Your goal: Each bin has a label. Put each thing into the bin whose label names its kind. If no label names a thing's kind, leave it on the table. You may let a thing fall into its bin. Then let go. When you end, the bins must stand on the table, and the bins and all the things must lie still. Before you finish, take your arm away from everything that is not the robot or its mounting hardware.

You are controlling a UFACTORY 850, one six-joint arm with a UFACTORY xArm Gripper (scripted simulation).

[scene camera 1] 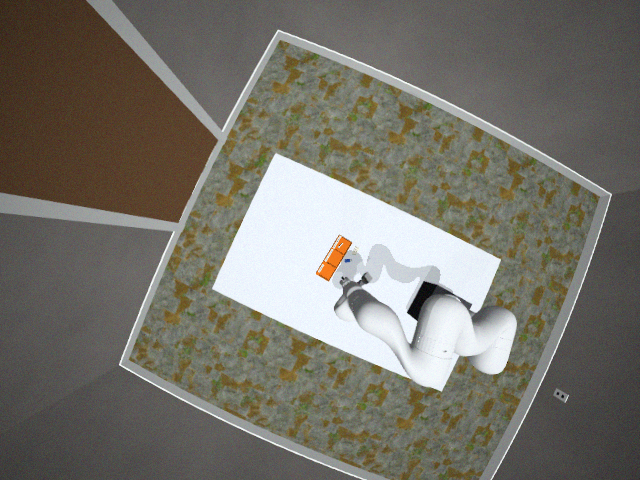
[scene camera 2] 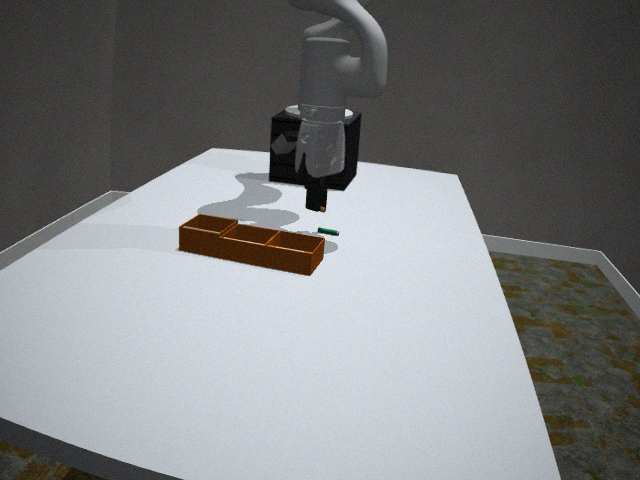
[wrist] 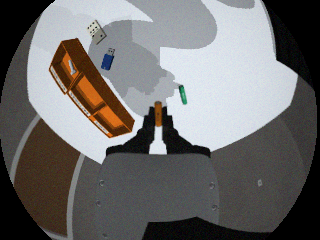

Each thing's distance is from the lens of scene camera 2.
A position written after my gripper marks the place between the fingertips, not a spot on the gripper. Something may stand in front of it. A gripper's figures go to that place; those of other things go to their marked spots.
my gripper (scene camera 2: 315, 209): 105 cm
three joined orange bins (scene camera 2: 291, 252): 90 cm
